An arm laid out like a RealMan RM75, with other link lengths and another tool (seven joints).
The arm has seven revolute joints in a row. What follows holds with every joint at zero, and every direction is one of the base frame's. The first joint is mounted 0.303 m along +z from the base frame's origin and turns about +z. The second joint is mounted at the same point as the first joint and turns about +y. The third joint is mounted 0.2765 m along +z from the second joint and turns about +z. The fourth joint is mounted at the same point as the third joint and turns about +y. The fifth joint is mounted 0.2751 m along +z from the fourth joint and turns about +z. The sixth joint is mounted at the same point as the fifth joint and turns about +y. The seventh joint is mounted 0.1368 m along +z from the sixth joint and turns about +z. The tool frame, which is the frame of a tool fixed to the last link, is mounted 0.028 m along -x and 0.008 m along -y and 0.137 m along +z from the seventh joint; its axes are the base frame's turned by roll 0, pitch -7.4 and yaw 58.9 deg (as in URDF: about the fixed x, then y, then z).
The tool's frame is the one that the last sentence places.
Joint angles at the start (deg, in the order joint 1, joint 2, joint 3, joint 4, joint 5, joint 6, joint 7):
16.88 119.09 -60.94 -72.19 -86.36 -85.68 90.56
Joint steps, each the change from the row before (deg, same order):
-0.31 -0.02 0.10 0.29 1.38 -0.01 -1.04
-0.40 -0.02 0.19 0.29 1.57 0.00 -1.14
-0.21 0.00 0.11 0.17 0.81 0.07 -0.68
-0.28 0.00 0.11 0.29 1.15 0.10 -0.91
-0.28 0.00 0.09 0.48 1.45 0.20 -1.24
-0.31 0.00 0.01 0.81 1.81 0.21 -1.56
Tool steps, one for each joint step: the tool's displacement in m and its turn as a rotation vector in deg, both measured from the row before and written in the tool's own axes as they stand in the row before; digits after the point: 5 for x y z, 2 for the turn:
-0.00250 0.00277 -0.00277 -0.98 -0.93 -0.32
-0.00347 0.00297 -0.00378 -1.04 -1.19 -0.36
-0.00211 0.00127 -0.00198 -0.50 -0.70 -0.26
-0.00278 0.00163 -0.00259 -0.69 -0.96 -0.28
-0.00354 0.00166 -0.00278 -0.84 -1.24 -0.38
-0.00357 0.00126 -0.00316 -1.02 -1.46 -0.30

